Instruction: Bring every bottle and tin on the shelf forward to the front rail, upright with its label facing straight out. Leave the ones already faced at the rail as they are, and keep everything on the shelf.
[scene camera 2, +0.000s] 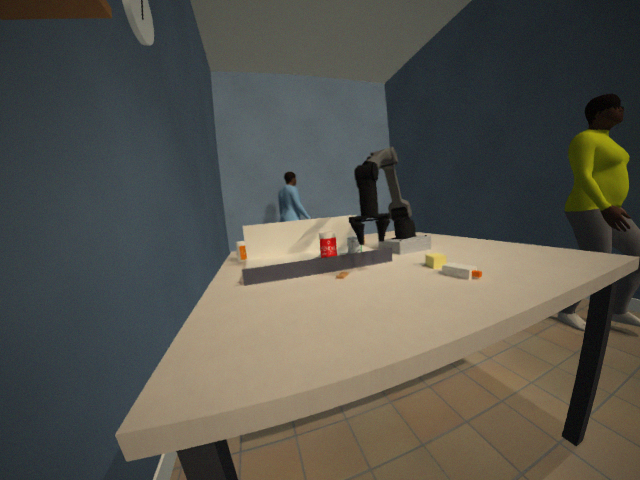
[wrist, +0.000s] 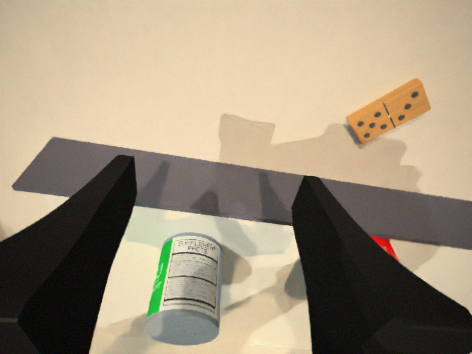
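Observation:
A grey-lidded tin (scene camera 2: 353, 244) (wrist: 192, 290) stands upright on the shelf a little behind the front rail (scene camera 2: 315, 269) (wrist: 235, 192). In the wrist view its supplement-facts panel faces the rail, with a green label part at the left edge. A red bottle with a white cap (scene camera 2: 328, 245) stands upright near the rail; a red bit of it (wrist: 383, 246) shows behind the right finger. A white bottle with an orange label (scene camera 2: 241, 251) stands by the shelf's far left end; whether it is on the shelf is unclear. My gripper (scene camera 2: 371, 241) (wrist: 219, 183) is open and empty, its fingers above the rail area near the tin.
A pale back board (scene camera 2: 289, 236) rises behind the shelf. A domino (scene camera 2: 342, 275) (wrist: 389, 111) lies on the table in front of the rail. A yellow block (scene camera 2: 435, 260) and a white tube with an orange tip (scene camera 2: 458, 270) lie to the right. Two people stand beyond the table.

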